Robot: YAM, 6 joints.
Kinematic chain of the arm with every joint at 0, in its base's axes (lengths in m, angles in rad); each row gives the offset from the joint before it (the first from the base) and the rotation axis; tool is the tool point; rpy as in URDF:
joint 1: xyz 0 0 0.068 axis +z
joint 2: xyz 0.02 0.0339 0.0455 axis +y
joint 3: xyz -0.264 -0.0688 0 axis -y
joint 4: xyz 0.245 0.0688 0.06 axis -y
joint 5: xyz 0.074 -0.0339 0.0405 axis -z
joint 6: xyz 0.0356 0 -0.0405 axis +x
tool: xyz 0 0 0 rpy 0 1.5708 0
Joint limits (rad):
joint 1: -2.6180..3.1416
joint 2: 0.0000..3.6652
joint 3: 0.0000..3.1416
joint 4: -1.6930..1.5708
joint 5: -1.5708..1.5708
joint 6: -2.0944..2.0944
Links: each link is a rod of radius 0.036 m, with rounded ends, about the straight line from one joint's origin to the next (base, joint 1, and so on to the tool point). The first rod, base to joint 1, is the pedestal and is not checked.
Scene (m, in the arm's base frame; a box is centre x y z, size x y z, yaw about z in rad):
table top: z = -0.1
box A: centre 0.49 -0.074 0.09 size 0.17 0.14 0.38 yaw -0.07
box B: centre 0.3 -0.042 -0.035 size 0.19 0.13 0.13 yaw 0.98
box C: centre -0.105 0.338 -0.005 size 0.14 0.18 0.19 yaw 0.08
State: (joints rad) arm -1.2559 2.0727 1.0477 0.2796 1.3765 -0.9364
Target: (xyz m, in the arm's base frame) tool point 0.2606 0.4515 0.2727
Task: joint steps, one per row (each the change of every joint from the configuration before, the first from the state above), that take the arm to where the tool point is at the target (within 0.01 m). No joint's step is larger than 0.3 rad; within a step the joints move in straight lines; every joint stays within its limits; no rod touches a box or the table.
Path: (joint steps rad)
1: 0.2193 -0.1687 0.2260 0.1497 0.0032 0.1722
2: 0.2193 -0.1687 0.2260 0.1497 0.0031 0.1723
3: 0.2193 -0.1687 0.2261 0.1497 0.0032 0.1722
4: 0.2193 -0.1686 0.2260 0.1497 0.0031 0.1723
5: 0.2975 0.1680 -0.0283 -0.0925 -0.0513 -0.1378
6: 0.2976 0.1680 -0.0283 -0.0926 -0.0514 -0.1378
7: 0.2976 0.1681 -0.0283 -0.0925 -0.0514 -0.1378
8: 0.2976 0.1680 -0.0283 -0.0925 -0.0513 -0.1378
9: 0.2976 0.1681 -0.0283 -0.0926 -0.0514 -0.1378

